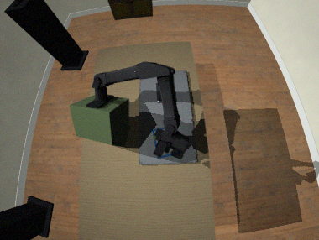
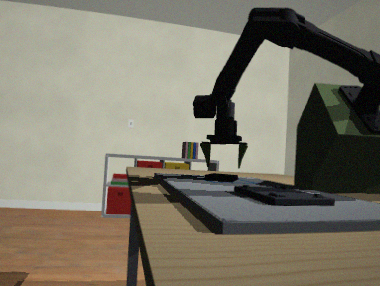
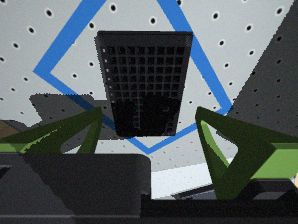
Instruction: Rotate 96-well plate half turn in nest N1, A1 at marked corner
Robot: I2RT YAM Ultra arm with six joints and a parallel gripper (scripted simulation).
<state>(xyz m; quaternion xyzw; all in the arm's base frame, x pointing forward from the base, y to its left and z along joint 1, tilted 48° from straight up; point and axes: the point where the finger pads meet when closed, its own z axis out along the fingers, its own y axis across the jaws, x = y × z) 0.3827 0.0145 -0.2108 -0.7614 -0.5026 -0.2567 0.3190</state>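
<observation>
The black 96-well plate is 40 mm below my hand. Round my hand: plate nest N1: 40 mm behind, 360 mm to the left, 40 mm below.
</observation>
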